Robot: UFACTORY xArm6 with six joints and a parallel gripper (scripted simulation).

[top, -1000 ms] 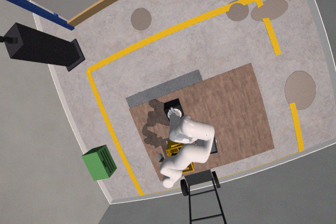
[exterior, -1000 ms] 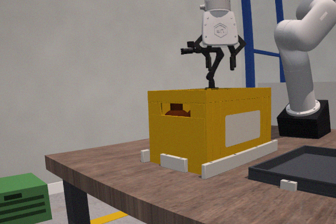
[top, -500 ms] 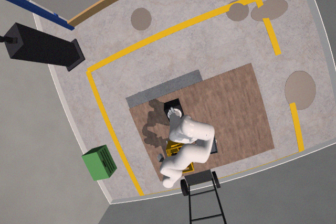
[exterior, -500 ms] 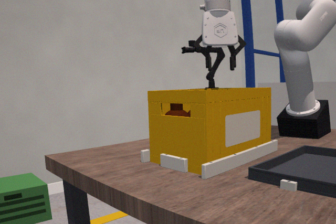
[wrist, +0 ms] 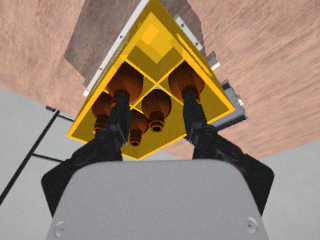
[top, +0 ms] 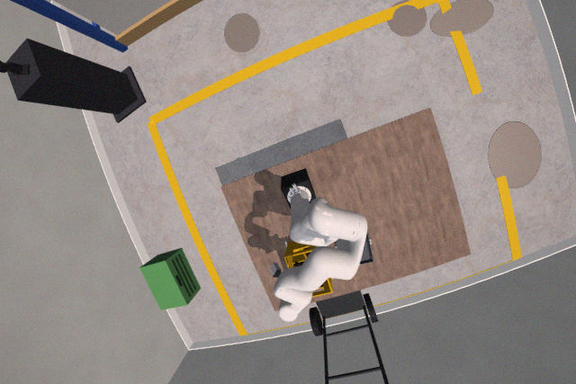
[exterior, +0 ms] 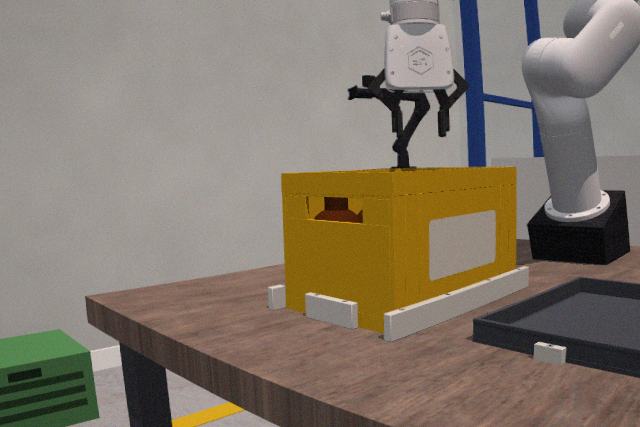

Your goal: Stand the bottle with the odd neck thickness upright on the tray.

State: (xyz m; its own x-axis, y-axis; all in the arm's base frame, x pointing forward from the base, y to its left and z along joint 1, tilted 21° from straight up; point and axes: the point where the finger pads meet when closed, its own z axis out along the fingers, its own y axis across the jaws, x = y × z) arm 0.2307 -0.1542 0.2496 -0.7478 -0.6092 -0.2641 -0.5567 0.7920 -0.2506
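Right now the yellow crate is 9 cm ahead of my hand, 3 cm to the left of it and 15 cm below it. The rest, counted from my hand: dark tray: 12 cm ahead, 30 cm to the left, 23 cm below.
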